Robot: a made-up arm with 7 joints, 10 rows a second.
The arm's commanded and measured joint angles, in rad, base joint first. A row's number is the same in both.
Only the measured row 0 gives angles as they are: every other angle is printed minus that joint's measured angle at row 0.
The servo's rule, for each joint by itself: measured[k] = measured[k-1] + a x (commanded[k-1-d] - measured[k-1]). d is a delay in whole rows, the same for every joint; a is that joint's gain. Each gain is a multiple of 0.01, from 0.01 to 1. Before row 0 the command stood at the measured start. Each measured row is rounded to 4 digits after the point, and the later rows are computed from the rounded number. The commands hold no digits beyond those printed.
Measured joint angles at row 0:
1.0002, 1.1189, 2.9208, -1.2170, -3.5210, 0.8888, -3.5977
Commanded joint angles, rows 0 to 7:
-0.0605, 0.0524, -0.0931, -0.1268, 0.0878, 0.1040, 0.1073
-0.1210, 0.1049, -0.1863, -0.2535, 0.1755, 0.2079, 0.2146
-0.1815, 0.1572, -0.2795, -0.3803, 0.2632, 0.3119, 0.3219
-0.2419, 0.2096, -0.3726, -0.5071, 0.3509, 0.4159, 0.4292
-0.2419, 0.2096, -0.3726, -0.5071, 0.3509, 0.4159, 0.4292
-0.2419, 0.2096, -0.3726, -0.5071, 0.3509, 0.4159, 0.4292
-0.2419, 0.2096, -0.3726, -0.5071, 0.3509, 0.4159, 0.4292
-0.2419, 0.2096, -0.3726, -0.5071, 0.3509, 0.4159, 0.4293
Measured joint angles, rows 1 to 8:
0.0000, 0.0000, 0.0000, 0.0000, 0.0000, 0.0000, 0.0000
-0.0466, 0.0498, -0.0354, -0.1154, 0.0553, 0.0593, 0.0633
-0.1039, 0.1021, -0.0927, -0.2411, 0.1310, 0.1440, 0.1526
-0.1637, 0.1544, -0.1637, -0.3678, 0.2143, 0.2397, 0.2525
-0.2239, 0.2068, -0.2431, -0.4946, 0.3004, 0.3401, 0.3568
-0.2378, 0.2095, -0.2923, -0.5060, 0.3322, 0.3833, 0.3995
-0.2410, 0.2096, -0.3228, -0.5070, 0.3440, 0.4019, 0.4170
-0.2417, 0.2096, -0.3417, -0.5071, 0.3483, 0.4099, 0.4242
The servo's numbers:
d 1
a 0.77 0.95 0.38 0.91 0.63 0.57 0.59

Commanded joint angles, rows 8 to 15:
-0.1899, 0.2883, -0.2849, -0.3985, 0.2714, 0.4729, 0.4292
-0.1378, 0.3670, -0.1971, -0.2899, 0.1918, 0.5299, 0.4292
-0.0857, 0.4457, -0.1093, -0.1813, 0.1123, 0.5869, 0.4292
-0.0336, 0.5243, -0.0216, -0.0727, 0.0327, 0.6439, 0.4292
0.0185, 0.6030, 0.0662, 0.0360, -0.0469, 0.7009, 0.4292
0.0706, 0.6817, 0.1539, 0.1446, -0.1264, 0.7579, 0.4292
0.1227, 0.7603, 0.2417, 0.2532, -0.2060, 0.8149, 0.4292
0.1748, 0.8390, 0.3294, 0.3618, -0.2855, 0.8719, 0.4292
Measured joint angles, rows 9 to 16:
-0.2419, 0.2096, -0.3534, -0.5071, 0.3499, 0.4133, 0.4272
-0.2019, 0.2844, -0.3274, -0.4083, 0.3004, 0.4473, 0.4284
-0.1525, 0.3629, -0.2779, -0.3006, 0.2320, 0.4944, 0.4289
-0.1011, 0.4416, -0.2138, -0.1920, 0.1566, 0.5471, 0.4291
-0.0491, 0.5202, -0.1408, -0.0834, 0.0785, 0.6023, 0.4292
0.0030, 0.5989, -0.0621, 0.0253, -0.0005, 0.6585, 0.4292
0.0551, 0.6776, 0.0200, 0.1339, -0.0798, 0.7152, 0.4292
0.1072, 0.7562, 0.1042, 0.2425, -0.1593, 0.7720, 0.4292

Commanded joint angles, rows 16 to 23:
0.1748, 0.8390, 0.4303, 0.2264, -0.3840, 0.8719, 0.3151
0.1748, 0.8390, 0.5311, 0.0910, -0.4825, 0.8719, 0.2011
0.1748, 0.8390, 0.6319, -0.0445, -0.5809, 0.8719, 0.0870
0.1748, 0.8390, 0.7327, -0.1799, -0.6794, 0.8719, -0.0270
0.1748, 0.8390, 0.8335, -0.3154, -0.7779, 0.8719, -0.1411
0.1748, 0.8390, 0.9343, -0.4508, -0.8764, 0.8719, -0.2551
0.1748, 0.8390, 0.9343, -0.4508, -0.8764, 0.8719, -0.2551
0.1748, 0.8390, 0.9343, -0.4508, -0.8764, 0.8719, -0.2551
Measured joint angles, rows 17 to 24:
0.1593, 0.8349, 0.1898, 0.3511, -0.2388, 0.8289, 0.4292
0.1712, 0.8388, 0.2812, 0.2376, -0.3303, 0.8534, 0.3619
0.1740, 0.8390, 0.3762, 0.1042, -0.4262, 0.8639, 0.2670
0.1746, 0.8390, 0.4734, -0.0311, -0.5237, 0.8685, 0.1608
0.1748, 0.8390, 0.5719, -0.1665, -0.6218, 0.8704, 0.0500
0.1748, 0.8390, 0.6713, -0.3020, -0.7201, 0.8713, -0.0627
0.1748, 0.8390, 0.7712, -0.4374, -0.8186, 0.8716, -0.1762
0.1748, 0.8390, 0.8332, -0.4496, -0.8550, 0.8718, -0.2228

